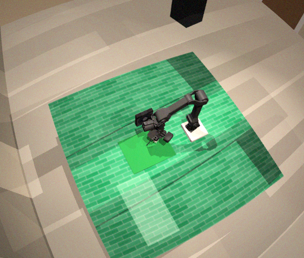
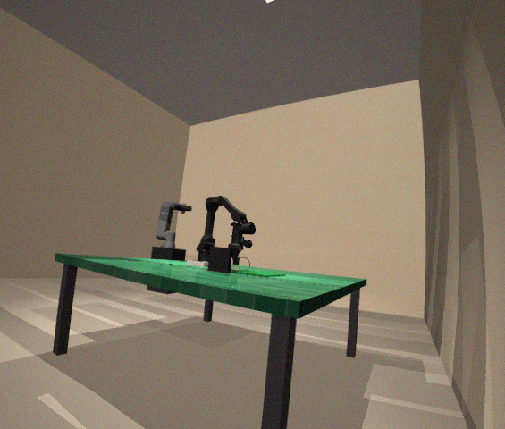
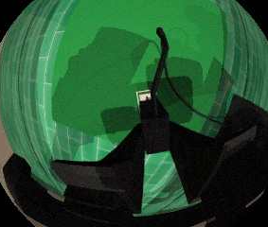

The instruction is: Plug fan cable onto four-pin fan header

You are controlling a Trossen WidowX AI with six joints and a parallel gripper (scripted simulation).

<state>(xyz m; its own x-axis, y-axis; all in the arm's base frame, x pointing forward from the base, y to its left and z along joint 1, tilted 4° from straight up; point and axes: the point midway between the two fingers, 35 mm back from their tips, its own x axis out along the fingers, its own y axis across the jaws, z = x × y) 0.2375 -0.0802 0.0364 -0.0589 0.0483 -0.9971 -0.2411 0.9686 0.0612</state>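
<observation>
My gripper tip is now 1 cm short of the dark fan plug and 1 cm below it. Also, from my gripper tip: green board (9 cm ahead, 1 cm to the left, 6 cm below); then black fan (2 cm behind, 15 cm to the right, 1 cm above).
</observation>
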